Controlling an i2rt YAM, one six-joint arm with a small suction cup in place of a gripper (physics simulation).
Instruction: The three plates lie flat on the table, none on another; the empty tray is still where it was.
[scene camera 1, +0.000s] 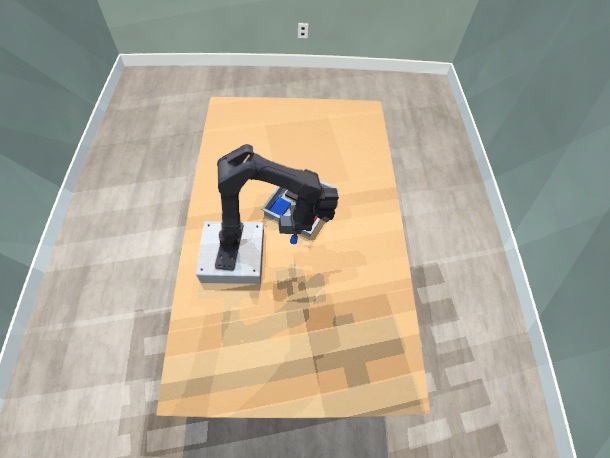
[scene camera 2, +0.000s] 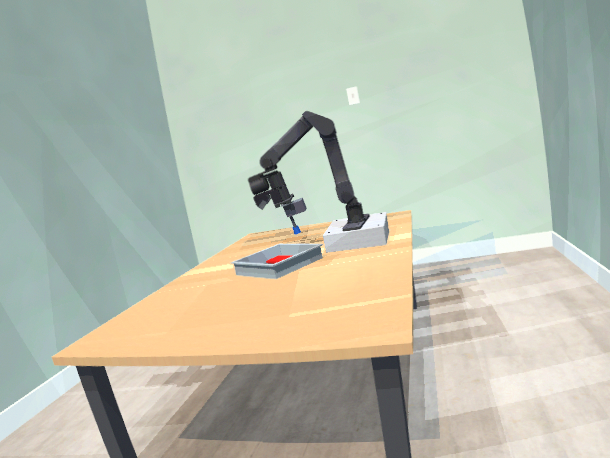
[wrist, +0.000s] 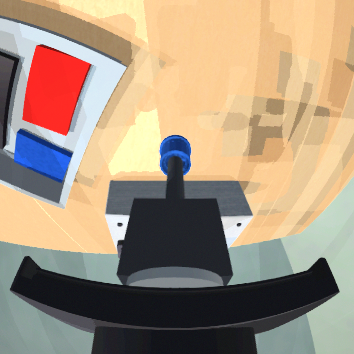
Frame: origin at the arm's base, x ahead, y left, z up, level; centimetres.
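Seen in the pictures: hand, tool point: (scene camera 1: 293, 241) (scene camera 2: 297, 232) (wrist: 174, 148); arm's base, link origin: (scene camera 1: 229, 245) (scene camera 2: 356, 223).
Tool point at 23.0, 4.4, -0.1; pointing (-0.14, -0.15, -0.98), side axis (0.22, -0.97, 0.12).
Note:
Pixels of each thing's top centre, then the offset from my tool point to it, as dx, dy, dz. Level surfaces: height alone.
- grey tray, top centre: (scene camera 2: 276, 253) (scene camera 1: 300, 198) +0.7, +21.0, -2.3
- red plate, top centre: (wrist: 49, 93) (scene camera 2: 281, 258) +2.2, +14.3, -6.1
- blue plate, top centre: (wrist: 39, 159) (scene camera 1: 278, 207) -7.9, +18.0, -6.0
- dark plate, top centre: (scene camera 1: 305, 193) +2.3, +26.4, -6.0
- wooden table, surface height: dz -7.3
A grey tray (scene camera 1: 274, 217) (scene camera 2: 255, 270) (wrist: 106, 75) stands on the table and holds three plates. The red plate (scene camera 2: 278, 259) (wrist: 56, 90) and the blue plate (scene camera 1: 280, 206) (wrist: 42, 156) lie side by side inside it, apart. The dark plate (scene camera 1: 291, 195) (wrist: 6, 95) lies beside them, cut by the edge of the wrist view. The arm hides part of the tray in scene camera 1. My suction cup (scene camera 1: 294, 240) (scene camera 2: 296, 230) (wrist: 175, 145) is open, with no plate on it. It hangs above the table, outside the tray. A separate empty tray does not show.
The arm's light grey base block (scene camera 1: 250, 250) (scene camera 2: 355, 241) stands near the long edge of the wooden table (scene camera 1: 240, 125) (scene camera 2: 225, 320), close to the tray. The arm arches from it over the tray. Shadows fall across the table.

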